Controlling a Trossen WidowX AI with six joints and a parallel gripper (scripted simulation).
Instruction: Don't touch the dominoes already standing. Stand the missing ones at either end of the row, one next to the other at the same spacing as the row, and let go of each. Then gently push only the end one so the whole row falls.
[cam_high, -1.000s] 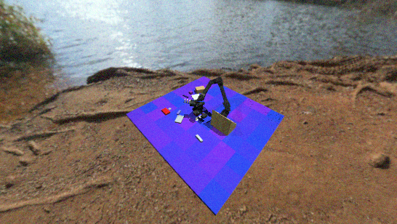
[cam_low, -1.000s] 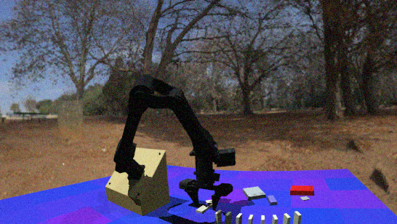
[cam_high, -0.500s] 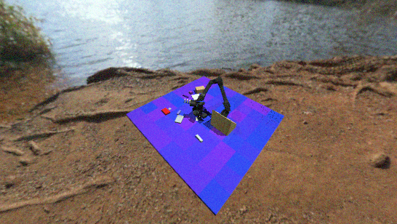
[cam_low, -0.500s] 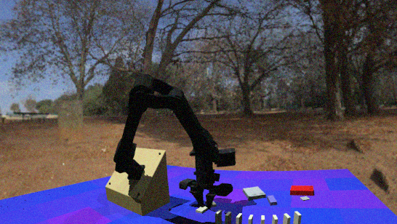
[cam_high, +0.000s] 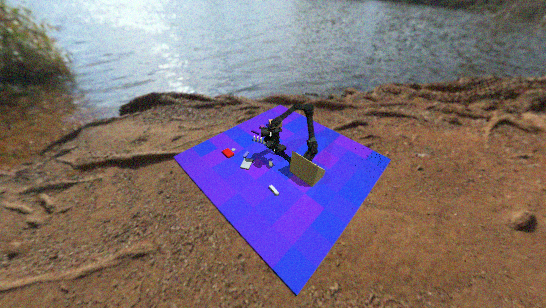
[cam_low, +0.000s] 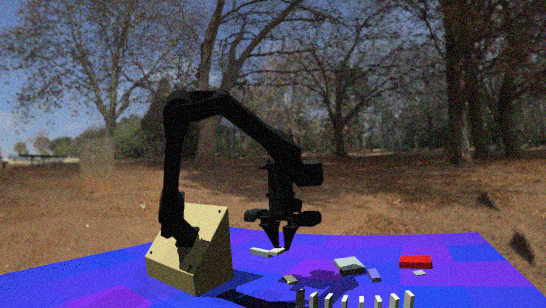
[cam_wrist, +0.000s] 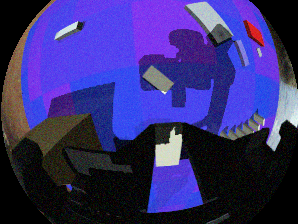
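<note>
The white plate lies 26 cm ahead of my gripper tip, 28 cm to the right of it and 10 cm below it. Also, from my gripper tip: flat grey block 15 cm ahead, 16 cm to the left, 10 cm below; red block 35 cm ahead, 17 cm to the left, 10 cm below; purple piece 23 cm ahead, 9 cm to the left, 10 cm below.
</note>
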